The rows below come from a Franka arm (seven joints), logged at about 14 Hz.
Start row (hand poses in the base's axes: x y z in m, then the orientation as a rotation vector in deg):
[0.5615 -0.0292 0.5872 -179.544 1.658 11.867]
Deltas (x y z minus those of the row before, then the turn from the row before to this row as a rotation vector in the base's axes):
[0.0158 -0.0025 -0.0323 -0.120 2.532 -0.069]
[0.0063 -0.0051 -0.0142 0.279 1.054 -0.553]
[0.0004 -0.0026 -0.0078 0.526 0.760 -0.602]
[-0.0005 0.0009 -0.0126 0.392 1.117 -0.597]
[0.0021 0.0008 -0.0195 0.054 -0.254 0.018]
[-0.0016 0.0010 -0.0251 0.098 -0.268 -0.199]
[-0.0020 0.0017 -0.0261 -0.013 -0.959 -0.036]
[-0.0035 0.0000 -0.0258 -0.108 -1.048 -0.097]
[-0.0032 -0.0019 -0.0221 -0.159 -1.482 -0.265]
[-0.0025 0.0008 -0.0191 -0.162 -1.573 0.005]
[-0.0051 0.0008 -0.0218 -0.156 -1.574 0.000]
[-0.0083 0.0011 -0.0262 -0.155 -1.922 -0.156]
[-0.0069 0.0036 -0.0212 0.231 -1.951 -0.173]
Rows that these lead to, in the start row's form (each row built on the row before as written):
[0.5773 -0.0317 0.5549 179.212 -1.780 -15.827]
[0.5836 -0.0368 0.5407 -178.896 2.603 17.465]
[0.5840 -0.0394 0.5329 -178.193 3.454 18.602]
[0.5835 -0.0385 0.5203 -177.556 4.320 20.295]
[0.5856 -0.0377 0.5008 -177.544 4.277 19.897]
[0.5840 -0.0367 0.4757 -177.458 4.560 19.468]
[0.5820 -0.0350 0.4496 -177.598 4.599 17.979]
[0.5785 -0.0350 0.4238 -177.822 4.747 16.354]
[0.5753 -0.0369 0.4017 -178.103 5.156 14.049]
[0.5728 -0.0361 0.3826 -178.396 5.144 11.603]
[0.5677 -0.0353 0.3608 -178.649 5.138 9.150]
[0.5594 -0.0342 0.3346 -178.863 5.368 6.146]
[0.5525 -0.0306 0.3134 -178.640 5.590 3.104]

